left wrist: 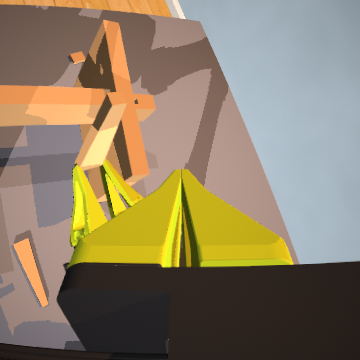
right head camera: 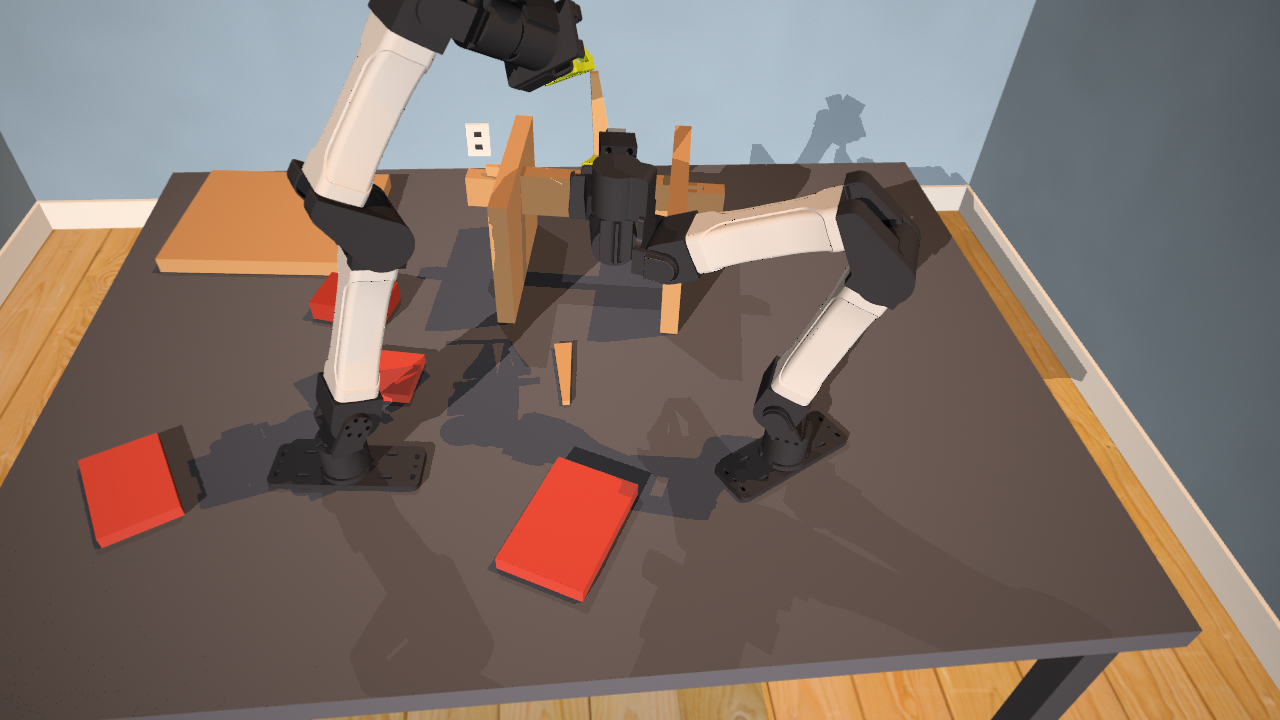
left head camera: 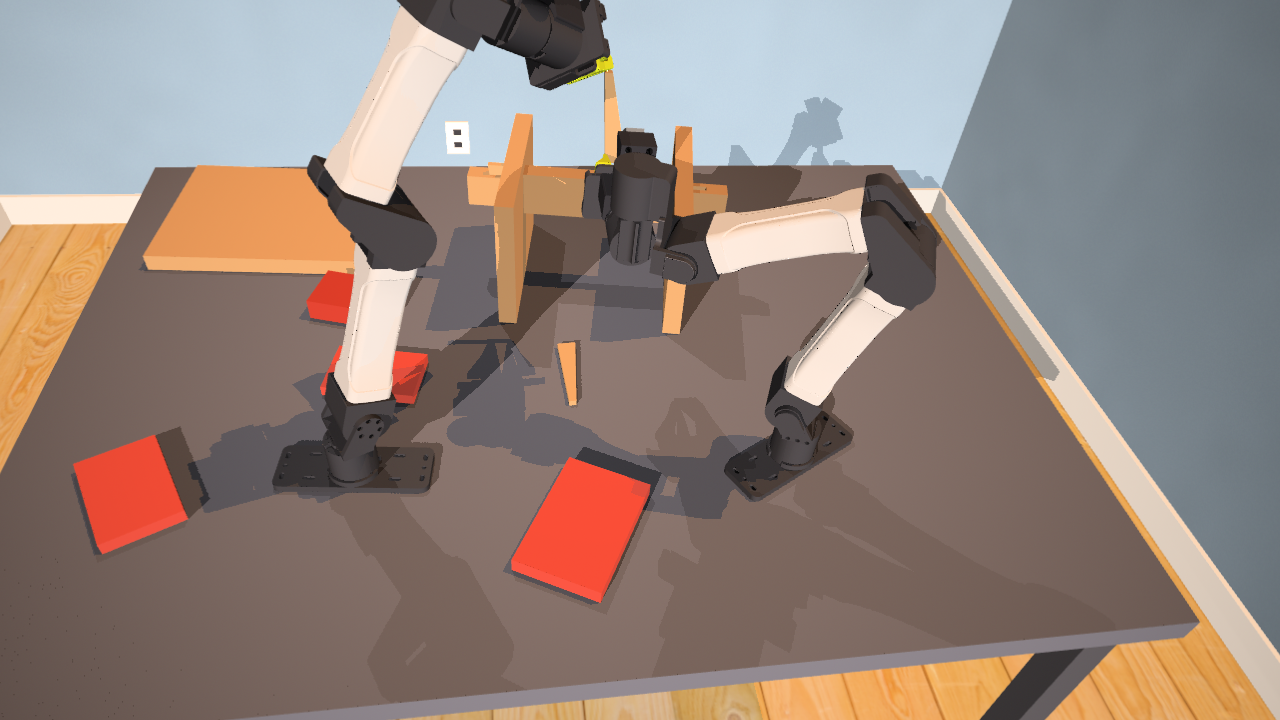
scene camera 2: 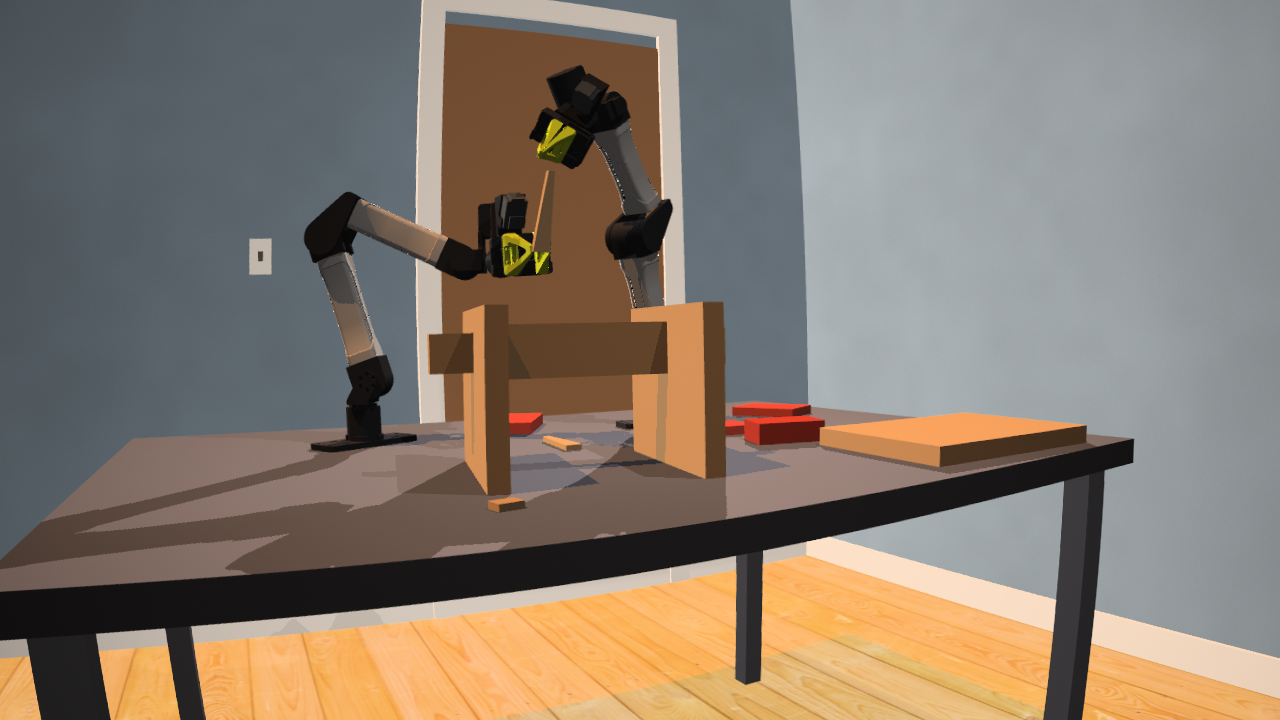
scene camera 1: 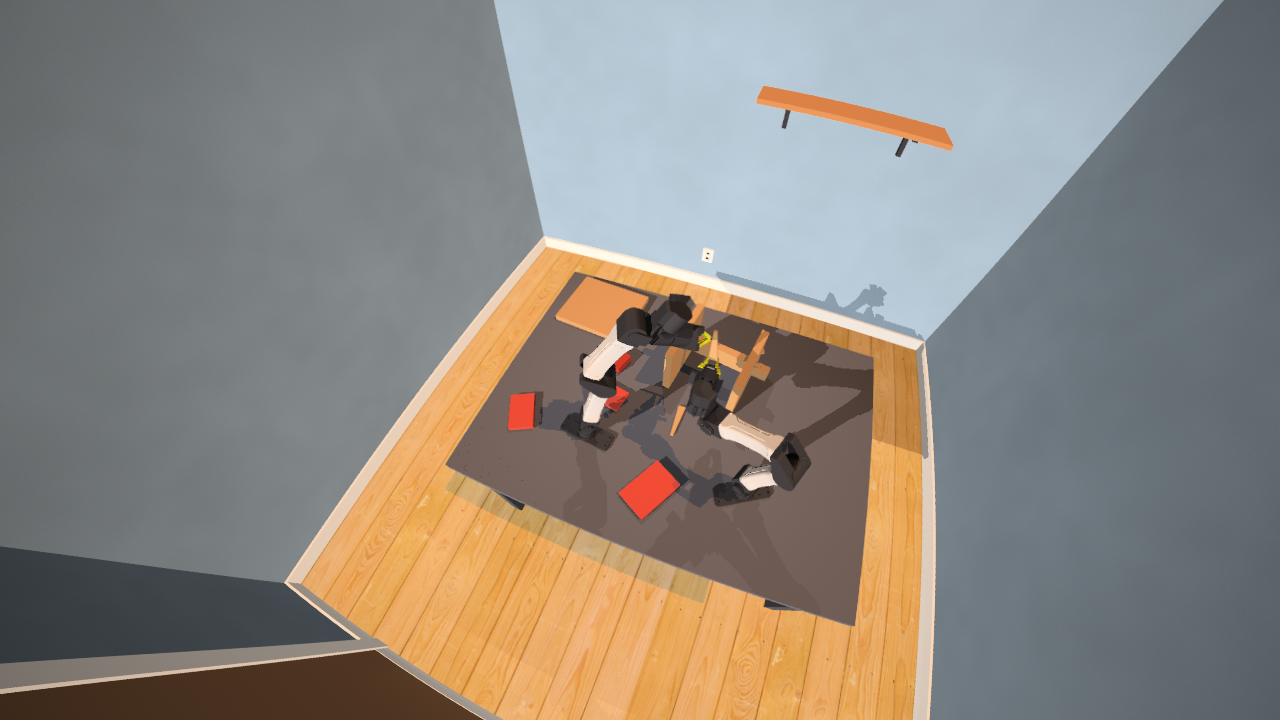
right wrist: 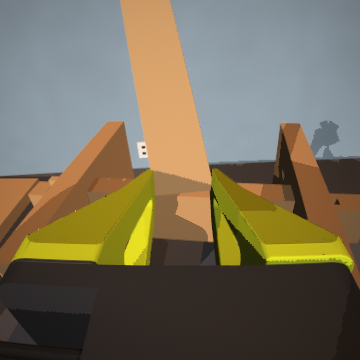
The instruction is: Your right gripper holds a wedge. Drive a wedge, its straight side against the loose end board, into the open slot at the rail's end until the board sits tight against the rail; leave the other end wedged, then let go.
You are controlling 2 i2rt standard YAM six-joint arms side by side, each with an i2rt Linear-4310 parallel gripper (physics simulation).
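Places are measured from the left arm's base along level axes (x ahead, y left, z up), in centimetres.
Pixels of known places: left gripper, fingertip midpoint: (left wrist: 180, 180) (right head camera: 592, 64) (left head camera: 610, 63) (scene camera 2: 540, 154) (scene camera 1: 710, 338); right gripper, fingertip midpoint: (left wrist: 88, 162) (left head camera: 614, 158) (scene camera 2: 540, 249) (scene camera 1: 713, 358) (right wrist: 182, 179); left arm's base, link origin: (right head camera: 349, 469) (left head camera: 356, 471) (scene camera 1: 587, 432); right arm's base, link origin: (right head camera: 781, 456) (left head camera: 789, 455) (scene camera 2: 365, 444) (scene camera 1: 741, 492).
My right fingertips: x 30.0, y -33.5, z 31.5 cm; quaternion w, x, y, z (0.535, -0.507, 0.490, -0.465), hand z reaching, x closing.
Ahead of a thing's pixels: the offset from my right fingertips to its top centre.
My right gripper (right wrist: 182, 179) (scene camera 2: 537, 261) is shut on a tan wedge @(dx +0.4, dy +0.3, dz +12.1 cm) (right wrist: 165, 100) (scene camera 2: 544, 214) (left head camera: 611, 120) (left wrist: 102, 140), which points upward above the rail @(dx +14.4, dy +1.4, dz -11.5 cm) (left wrist: 50, 102) (scene camera 2: 581, 349). My left gripper (left wrist: 180, 180) is shut and empty, high up near the wedge's thin upper end; whether they touch is unclear. The rail passes through two upright end boards @(dx +15.2, dy +14.7, dz -9.4 cm) (left head camera: 512, 223) @(dx +13.7, dy -12.1, dz -9.3 cm) (left head camera: 673, 308) (scene camera 2: 492, 402) (scene camera 2: 702, 385). A small dark slot shows outside the board at the right in the left wrist view. A wedge piece @(dx +15.3, dy +17.5, dz -10.9 cm) (left head camera: 494, 168) shows at the rail's left end. Another wedge @(dx -10.7, dy +4.9, dz -30.6 cm) (left head camera: 570, 371) (left wrist: 32, 272) lies on the table.
A large tan board @(dx +26.0, dy +58.5, dz -28.7 cm) (left head camera: 250, 219) (scene camera 2: 966, 434) lies at the back left in the left head camera. Several red blocks @(dx -34.5, dy +60.4, dz -29.7 cm) (left head camera: 132, 492) @(dx -39.2, dy +3.0, dz -29.3 cm) (left head camera: 581, 528) @(dx +3.5, dy +40.0, dz -28.0 cm) (left head camera: 328, 295) lie on the table. A small tan piece @(dx +35.8, dy -14.4, dz -30.6 cm) (scene camera 2: 505, 504) (left wrist: 77, 57) lies beside an end board.
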